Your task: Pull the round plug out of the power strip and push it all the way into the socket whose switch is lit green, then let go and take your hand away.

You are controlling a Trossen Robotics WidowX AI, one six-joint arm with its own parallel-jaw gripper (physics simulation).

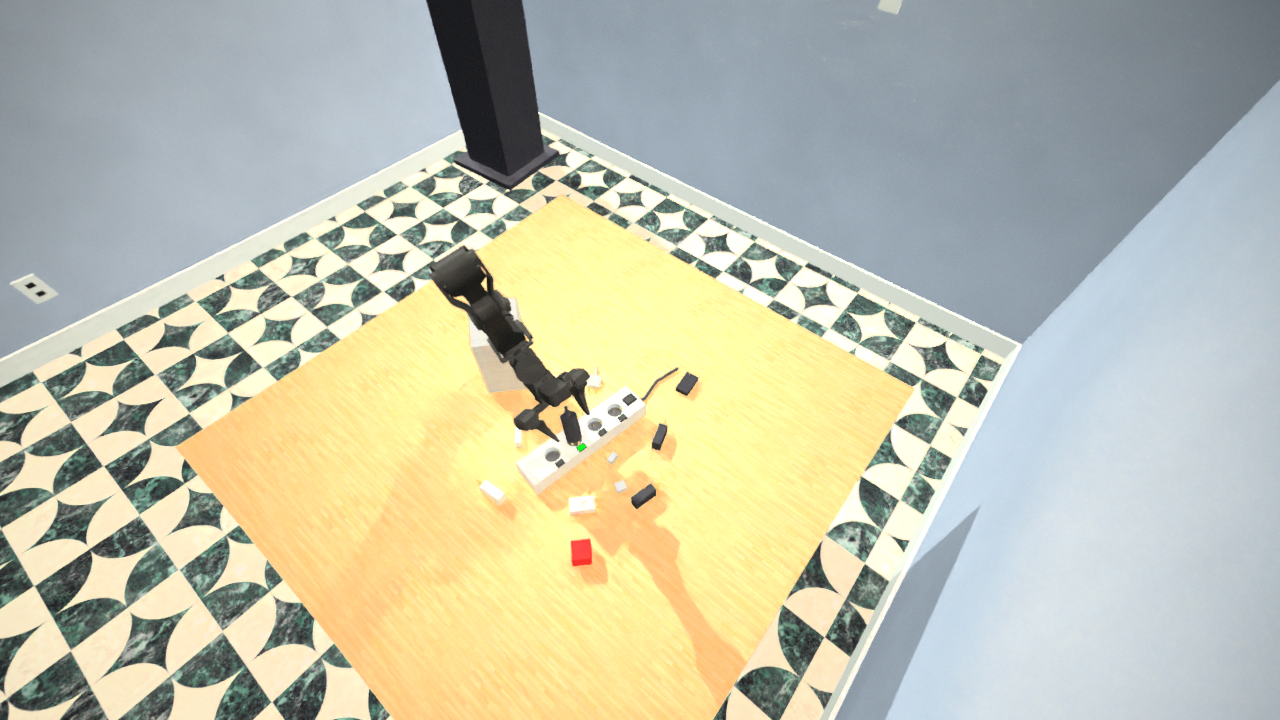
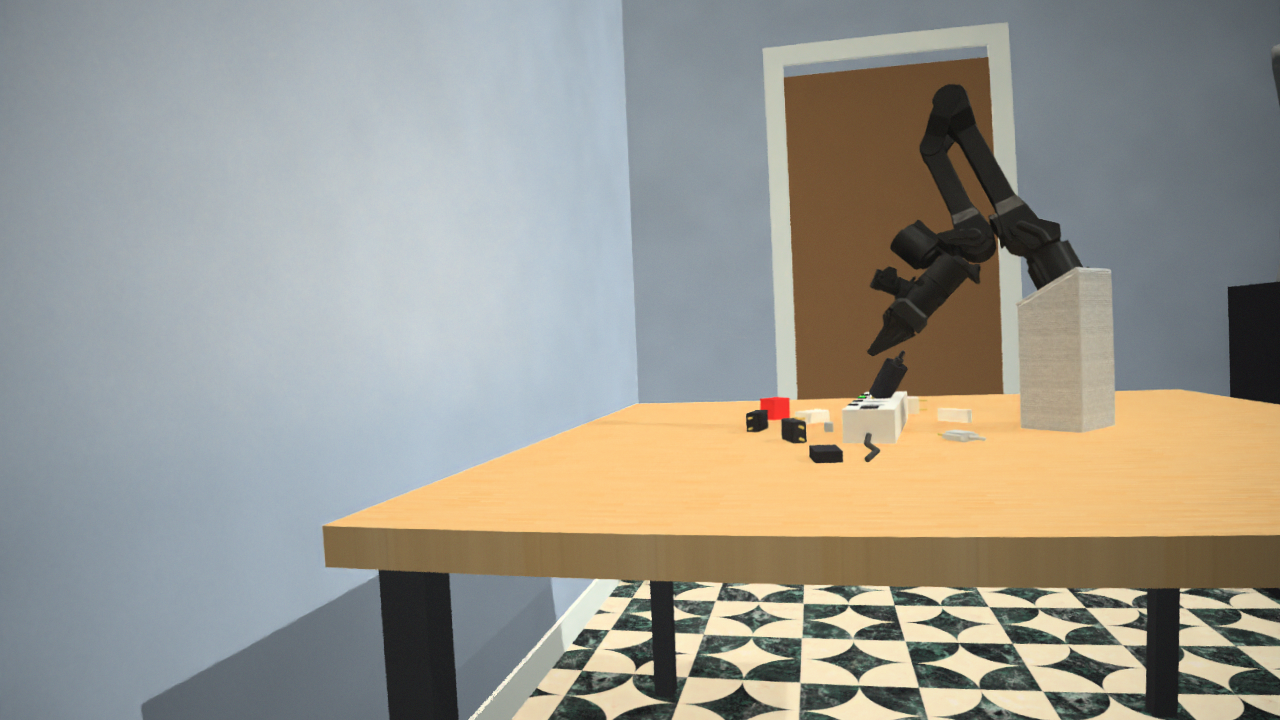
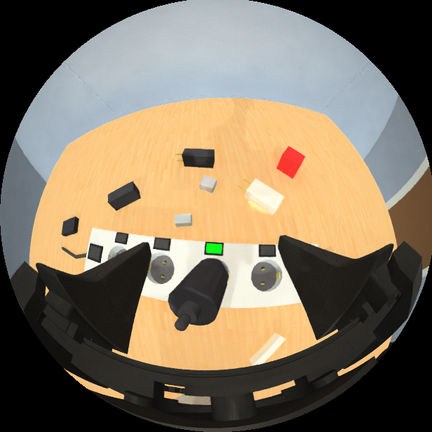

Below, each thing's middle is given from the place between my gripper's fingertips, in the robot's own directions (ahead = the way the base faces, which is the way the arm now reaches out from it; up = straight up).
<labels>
My hand is 20 mm past the round black plug [image 2: 892, 372], 20 mm to the right of it and 40 mm above it.
</labels>
